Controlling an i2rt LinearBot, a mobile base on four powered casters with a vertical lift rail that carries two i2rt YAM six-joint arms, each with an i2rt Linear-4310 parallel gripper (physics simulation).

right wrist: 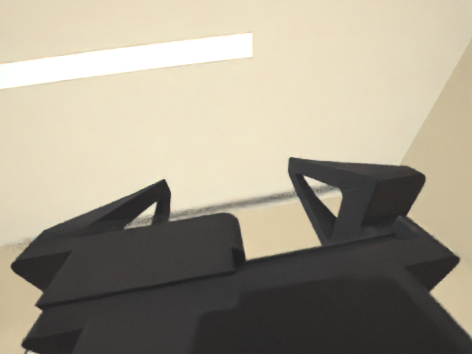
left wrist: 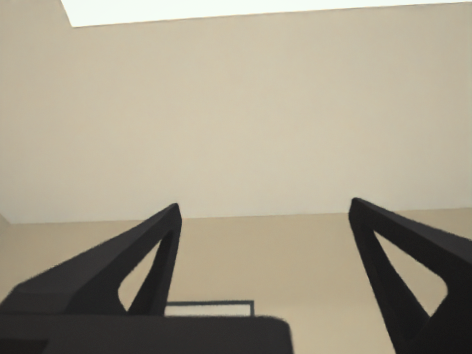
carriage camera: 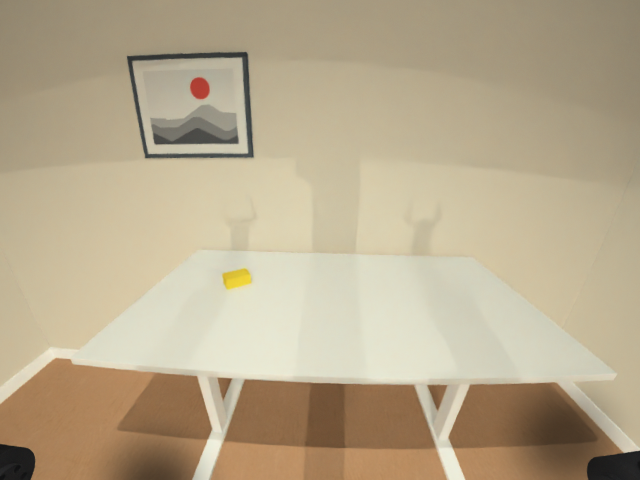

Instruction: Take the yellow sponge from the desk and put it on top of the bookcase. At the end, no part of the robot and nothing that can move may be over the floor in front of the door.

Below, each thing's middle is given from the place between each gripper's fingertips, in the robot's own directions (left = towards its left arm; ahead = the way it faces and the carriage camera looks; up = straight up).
Right now my right hand is 1130 mm short of the framed picture (carriage camera: 196,105), 940 mm to the right of it and 150 mm below it.
My left hand is 111 cm short of the framed picture, 26 cm to the right of it and 16 cm below it.
